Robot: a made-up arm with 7 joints.
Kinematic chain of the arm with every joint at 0, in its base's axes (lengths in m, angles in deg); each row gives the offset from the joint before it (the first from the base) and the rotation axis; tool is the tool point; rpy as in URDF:
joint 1: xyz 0 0 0.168 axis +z
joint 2: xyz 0 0 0 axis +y
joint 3: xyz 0 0 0.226 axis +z
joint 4: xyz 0.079 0 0 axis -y
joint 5: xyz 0.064 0 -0.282 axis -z
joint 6: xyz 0 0 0 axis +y
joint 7: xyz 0.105 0 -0.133 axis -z
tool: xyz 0 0 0 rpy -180 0 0
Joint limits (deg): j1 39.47..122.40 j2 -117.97..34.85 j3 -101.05..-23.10 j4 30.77..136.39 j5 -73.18..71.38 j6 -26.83..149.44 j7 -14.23..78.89
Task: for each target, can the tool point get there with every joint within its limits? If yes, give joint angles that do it. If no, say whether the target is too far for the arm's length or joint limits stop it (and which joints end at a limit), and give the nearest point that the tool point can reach.
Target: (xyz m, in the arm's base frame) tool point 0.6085 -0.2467 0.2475
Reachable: yes | joints 112.29 -81.03 -90.78 108.69 -19.31 24.49 61.39
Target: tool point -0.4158 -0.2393 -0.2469
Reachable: no: joint limits stop it (at a limit: joint 1, joint 2, joint 3, joint 4, joint 6) | nearest point -0.2822 -0.4408 -0.2152 | short by 0.244 m
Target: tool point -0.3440 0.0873 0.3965
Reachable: no: joint limits stop it (at a limit: joint 1, joint 3, joint 4, joint 5) | nearest point -0.1587 0.1433 0.3504 | short by 0.199 m
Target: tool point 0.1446 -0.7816 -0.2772
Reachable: no: too far | nearest point 0.1104 -0.5966 -0.1718 | short by 0.216 m
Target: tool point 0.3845 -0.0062 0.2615
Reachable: yes | joints 63.52 -18.80 -70.96 70.13 24.78 102.23 21.65
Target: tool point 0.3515 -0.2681 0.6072
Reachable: yes | joints 63.31 -39.68 -64.59 86.44 -4.61 -9.50 27.36
